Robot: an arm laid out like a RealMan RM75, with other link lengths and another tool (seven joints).
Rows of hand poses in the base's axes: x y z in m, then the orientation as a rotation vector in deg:
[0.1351, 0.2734, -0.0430, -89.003, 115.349, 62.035]
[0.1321, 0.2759, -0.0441, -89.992, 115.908, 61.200]
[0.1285, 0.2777, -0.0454, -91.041, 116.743, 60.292]
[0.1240, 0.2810, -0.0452, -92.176, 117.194, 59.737]
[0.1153, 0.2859, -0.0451, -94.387, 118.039, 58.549]
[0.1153, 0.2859, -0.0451, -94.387, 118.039, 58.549]
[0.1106, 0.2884, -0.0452, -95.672, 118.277, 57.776]
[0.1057, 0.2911, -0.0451, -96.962, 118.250, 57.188]
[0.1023, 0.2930, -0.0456, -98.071, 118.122, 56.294]
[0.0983, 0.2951, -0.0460, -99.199, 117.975, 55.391]
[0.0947, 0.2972, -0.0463, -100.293, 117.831, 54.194]
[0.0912, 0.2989, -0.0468, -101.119, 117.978, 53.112]
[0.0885, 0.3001, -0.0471, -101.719, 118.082, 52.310]
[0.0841, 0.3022, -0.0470, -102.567, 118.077, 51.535]
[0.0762, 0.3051, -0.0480, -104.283, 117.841, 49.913]
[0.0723, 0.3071, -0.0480, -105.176, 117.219, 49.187]
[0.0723, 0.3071, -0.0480, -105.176, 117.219, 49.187]
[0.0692, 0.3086, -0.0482, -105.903, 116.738, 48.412]
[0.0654, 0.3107, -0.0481, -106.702, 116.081, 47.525]
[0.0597, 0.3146, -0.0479, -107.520, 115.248, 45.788]
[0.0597, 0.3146, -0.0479, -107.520, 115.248, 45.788]
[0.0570, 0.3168, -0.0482, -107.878, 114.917, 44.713]
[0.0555, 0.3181, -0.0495, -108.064, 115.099, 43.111]
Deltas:
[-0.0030, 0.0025, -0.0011, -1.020, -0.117, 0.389]
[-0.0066, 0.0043, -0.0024, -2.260, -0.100, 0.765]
[-0.0111, 0.0076, -0.0022, -3.182, -0.072, 1.349]
[-0.0198, 0.0125, -0.0021, -4.993, -0.079, 2.466]
[-0.0198, 0.0125, -0.0021, -4.993, -0.079, 2.466]
[-0.0245, 0.0150, -0.0022, -5.919, -0.270, 3.132]
[-0.0294, 0.0177, -0.0021, -6.626, -0.496, 3.886]
[-0.0328, 0.0196, -0.0026, -7.304, -0.983, 4.456]
[-0.0368, 0.0217, -0.0030, -7.985, -1.474, 5.042]
[-0.0404, 0.0238, -0.0033, -8.760, -2.136, 5.538]
[-0.0439, 0.0255, -0.0038, -9.565, -2.579, 5.836]
[-0.0466, 0.0267, -0.0041, -10.155, -2.907, 6.051]
[-0.0510, 0.0288, -0.0040, -10.777, -3.243, 6.463]
[-0.0589, 0.0317, -0.0050, -11.929, -4.074, 7.326]
[-0.0628, 0.0337, -0.0050, -12.199, -4.734, 7.882]
[-0.0628, 0.0337, -0.0050, -12.199, -4.734, 7.882]
[-0.0659, 0.0352, -0.0052, -12.505, -5.358, 8.293]
[-0.0697, 0.0373, -0.0051, -12.784, -6.139, 8.762]
[-0.0754, 0.0412, -0.0049, -13.294, -7.510, 9.096]
[-0.0754, 0.0412, -0.0049, -13.294, -7.510, 9.096]
[-0.0781, 0.0434, -0.0052, -13.662, -8.268, 9.172]
[-0.0796, 0.0447, -0.0065, -14.460, -9.038, 8.934]

